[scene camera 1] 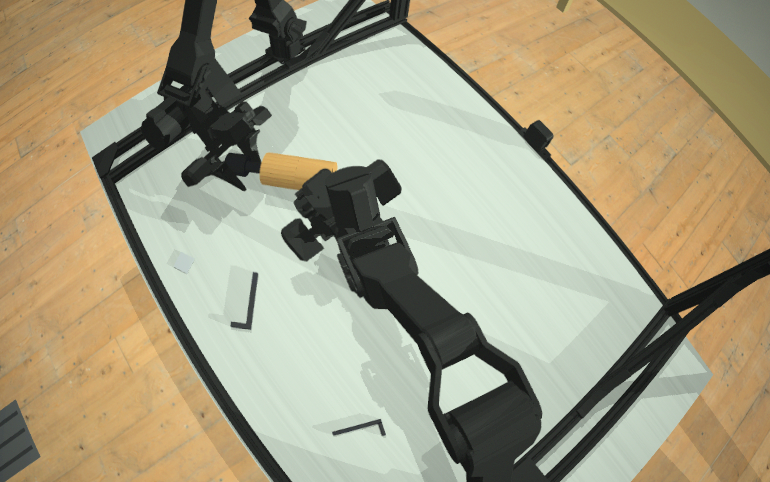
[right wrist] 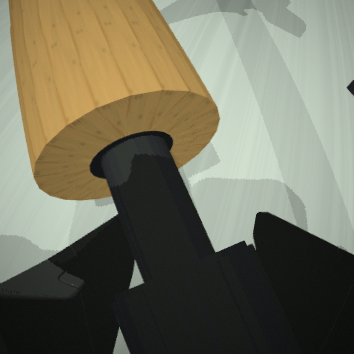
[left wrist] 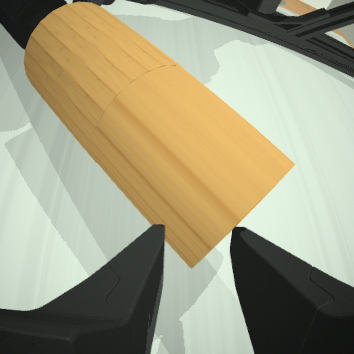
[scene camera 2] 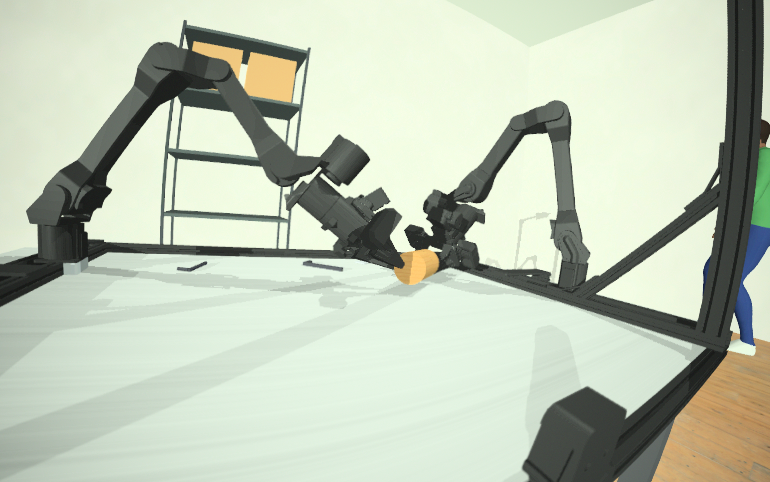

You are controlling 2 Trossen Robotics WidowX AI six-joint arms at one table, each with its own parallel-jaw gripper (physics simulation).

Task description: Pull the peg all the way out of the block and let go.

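Frame: origin at the left arm's base, x ahead, y left, z up, level; millimetres.
Where they show: left gripper, fingertip midpoint: [left wrist: 197,237] [scene camera 2: 399,267]; right gripper, fingertip midpoint: [scene camera 1: 253,181] [right wrist: 196,222] [left wrist: 29,74]; left arm's base, origin of the base link: [scene camera 2: 62,259]; right arm's base, origin of the base link: [scene camera 1: 285,50] [left wrist: 251,4] [scene camera 2: 570,289].
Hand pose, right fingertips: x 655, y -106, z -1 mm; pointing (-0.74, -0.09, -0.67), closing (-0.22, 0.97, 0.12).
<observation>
Each offset is from my right fingertips to the top centre of the thing. "*": to the spot under its first point.
The block, a round piece of light wood {63 mm right, 54 mm back, 57 mm up} [scene camera 1: 288,170] [scene camera 2: 419,267] [left wrist: 165,130] [right wrist: 95,60], lies on its side between the two grippers. The black peg {18 mm right, 4 mm ahead, 41 mm up} [right wrist: 160,210] runs into the hole in its end face, with a length of shaft showing outside. My left gripper [left wrist: 197,237] is closed in on the far end of the block, one corner of that end between its fingertips; its fingers are hidden in scene camera 1. My right gripper [scene camera 1: 247,164] [right wrist: 196,222] is shut on the peg's thick dark end, whose outline blends with the fingers.
Two thin black L-shaped pieces {138 mm left, 155 mm back, 10 mm down} [scene camera 1: 253,301] {140 mm left, 436 mm back, 12 mm down} [scene camera 1: 358,428] and a small pale cube [scene camera 1: 181,261] [scene camera 2: 75,266] lie on the table. A black frame [scene camera 1: 465,79] edges the table, with a dark box-shaped device {* 461 mm right, 272 mm back, 25 mm up} [scene camera 1: 538,136] [scene camera 2: 582,426] on one side.
</observation>
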